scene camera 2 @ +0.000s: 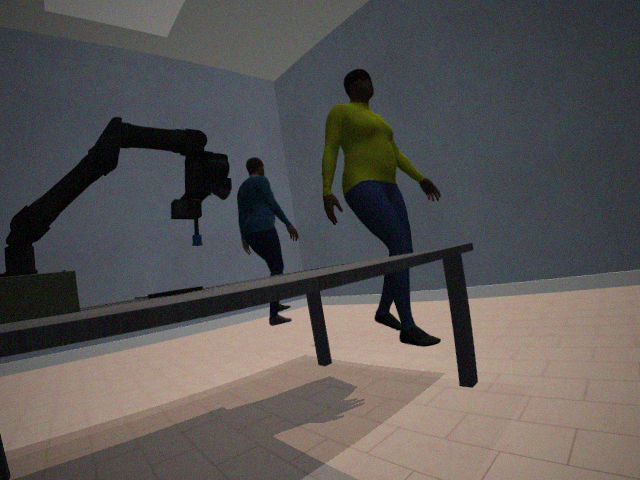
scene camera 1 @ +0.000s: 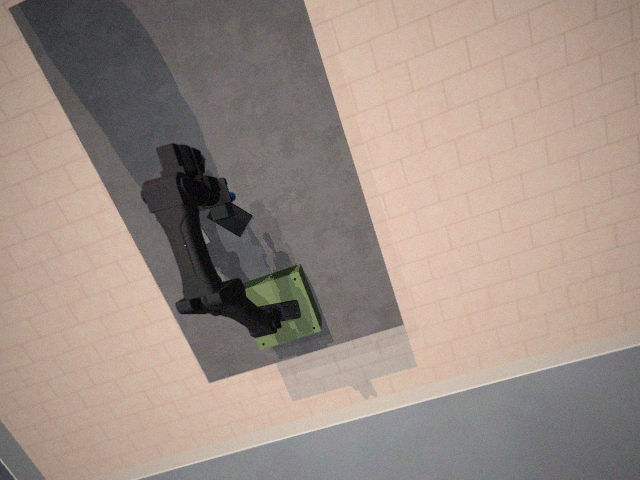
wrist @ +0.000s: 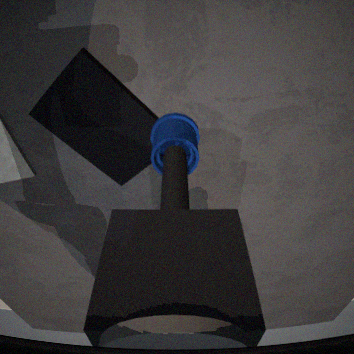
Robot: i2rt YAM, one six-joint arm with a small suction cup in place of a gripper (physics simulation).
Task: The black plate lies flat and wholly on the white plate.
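The black plate lies flat on the grey table, turned at an angle. The white plate lies on the table apart from it; in the wrist view its corner shows at the left edge, and in scene camera 1 the arm hides most of it. My gripper, a blue suction cup, points down and hangs well above the table, with nothing on it. In the wrist view it overlaps the black plate's right corner.
The arm stands on a green base block at one end of the grey table. A person in a yellow top and one in a teal top stand beyond the table. Shadows cross the table.
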